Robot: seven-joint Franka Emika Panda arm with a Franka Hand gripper.
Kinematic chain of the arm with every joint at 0, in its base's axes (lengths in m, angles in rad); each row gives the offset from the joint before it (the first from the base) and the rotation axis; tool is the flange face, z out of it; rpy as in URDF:
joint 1: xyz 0 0 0.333 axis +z
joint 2: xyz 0 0 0 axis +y
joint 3: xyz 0 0 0.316 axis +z
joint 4: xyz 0.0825 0 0 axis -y
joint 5: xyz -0.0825 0 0.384 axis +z
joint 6: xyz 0 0 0 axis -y
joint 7: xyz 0.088 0 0 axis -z
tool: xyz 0 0 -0.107 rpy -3.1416 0 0
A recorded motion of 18 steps. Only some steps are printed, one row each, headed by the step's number.
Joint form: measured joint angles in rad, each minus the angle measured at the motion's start. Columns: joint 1, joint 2, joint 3, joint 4, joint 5, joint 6, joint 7.
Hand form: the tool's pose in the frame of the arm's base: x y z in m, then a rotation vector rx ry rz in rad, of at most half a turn. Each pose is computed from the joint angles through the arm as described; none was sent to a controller.
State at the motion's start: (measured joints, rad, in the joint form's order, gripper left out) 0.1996 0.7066 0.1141 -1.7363 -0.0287 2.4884 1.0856
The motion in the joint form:
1: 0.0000 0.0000 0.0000 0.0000 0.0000 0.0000 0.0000
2: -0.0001 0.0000 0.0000 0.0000 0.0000 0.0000 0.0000
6: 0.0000 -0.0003 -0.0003 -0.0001 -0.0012 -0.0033 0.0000
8: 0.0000 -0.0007 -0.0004 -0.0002 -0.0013 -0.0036 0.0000
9: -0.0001 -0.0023 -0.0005 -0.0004 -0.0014 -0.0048 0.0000
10: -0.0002 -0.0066 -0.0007 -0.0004 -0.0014 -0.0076 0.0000
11: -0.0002 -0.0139 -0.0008 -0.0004 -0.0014 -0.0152 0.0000
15: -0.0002 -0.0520 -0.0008 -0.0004 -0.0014 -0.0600 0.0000
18: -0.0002 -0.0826 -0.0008 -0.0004 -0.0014 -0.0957 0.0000
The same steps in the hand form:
1: 0.6407 0.2009 0.1785 -2.8375 1.1639 -0.0044
2: 0.6407 0.2008 0.1785 -2.8374 1.1640 -0.0044
6: 0.6404 0.2006 0.1784 -2.8405 1.1638 -0.0017
8: 0.6405 0.2005 0.1786 -2.8406 1.1638 -0.0019
9: 0.6405 0.2004 0.1794 -2.8407 1.1638 -0.0024
10: 0.6410 0.2003 0.1820 -2.8403 1.1637 -0.0047
11: 0.6413 0.2003 0.1862 -2.8413 1.1636 -0.0051
15: 0.6419 0.2001 0.2075 -2.8496 1.1634 -0.0011
18: 0.6419 0.1998 0.2247 -2.8561 1.1633 0.0018

